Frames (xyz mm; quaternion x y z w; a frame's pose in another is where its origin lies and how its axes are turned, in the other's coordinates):
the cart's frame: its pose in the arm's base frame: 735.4 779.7 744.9 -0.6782 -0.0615 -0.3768 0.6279
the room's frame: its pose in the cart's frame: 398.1 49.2 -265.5 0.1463 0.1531 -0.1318 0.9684
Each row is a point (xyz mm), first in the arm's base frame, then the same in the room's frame.
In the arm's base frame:
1: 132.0 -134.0 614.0
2: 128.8 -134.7 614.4
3: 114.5 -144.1 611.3
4: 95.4 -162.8 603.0
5: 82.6 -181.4 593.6
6: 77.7 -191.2 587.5
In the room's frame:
1: -205.3 -450.9 -863.0
2: -205.9 -453.7 -864.6
3: -207.7 -463.1 -879.1
4: -209.3 -472.8 -905.3
5: -209.3 -476.6 -929.5
6: -209.3 -476.5 -942.0

